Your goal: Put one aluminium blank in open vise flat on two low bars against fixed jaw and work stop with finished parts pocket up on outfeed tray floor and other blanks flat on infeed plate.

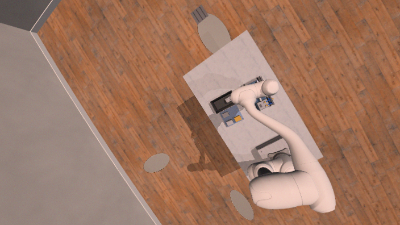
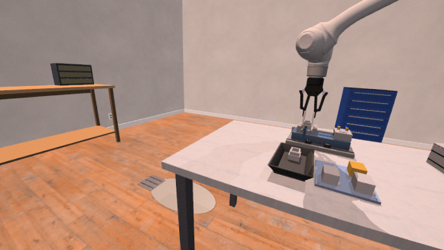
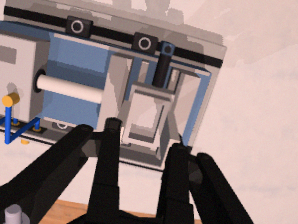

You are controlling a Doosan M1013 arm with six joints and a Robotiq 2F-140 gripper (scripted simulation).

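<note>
The fixed jaw is 3 cm ahead of my hand and 6 cm below it. The rest, counted from my hand: moving jaw: 4 cm behind, 6 cm below; dark work stop rod: 5 cm to the left, 5 cm below; piston rod: 9 cm behind, 6 cm below.
</note>
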